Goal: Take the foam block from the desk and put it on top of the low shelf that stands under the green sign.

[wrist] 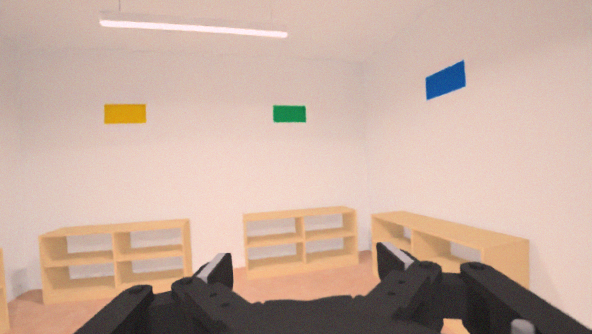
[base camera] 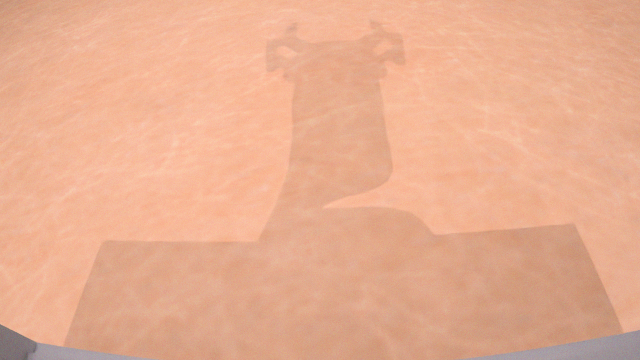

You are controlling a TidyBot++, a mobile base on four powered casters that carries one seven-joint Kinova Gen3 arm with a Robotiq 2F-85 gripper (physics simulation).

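Frame: origin at the arm's base, x ahead, y left, z up, level; millimetres.
Seen in the pictures: gripper, fingertip midpoint: (wrist: pixel 304 264).
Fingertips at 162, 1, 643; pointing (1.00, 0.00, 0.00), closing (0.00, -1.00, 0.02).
Note:
A point is followed by its place in that frame, as x, y, z.
The green sign (wrist: pixel 289 113) {3097, 56, 1359} hangs on the far wall, a little left of the room's corner in the wrist view. The low shelf (wrist: pixel 300 241) {2691, -6, -64} under it stands against that wall, a light wooden unit with two columns and two levels. My gripper (wrist: pixel 304 264) {162, 1, 643} is open, with nothing between its fingers, and the shelf shows beyond them across the room. The foam block and the desk do not show in either view.
A yellow sign (wrist: pixel 125 114) {2646, 1777, 1346} hangs above a second low shelf (wrist: pixel 117 260) {2256, 1654, -61} at the left. A blue sign (wrist: pixel 446 80) {2039, -1243, 1355} hangs on the right wall above a third low shelf (wrist: pixel 505 250) {1421, -1171, 176}. The base camera shows the floor (base camera: pixel 150 150) {488, 286, -397} with the robot's shadow.

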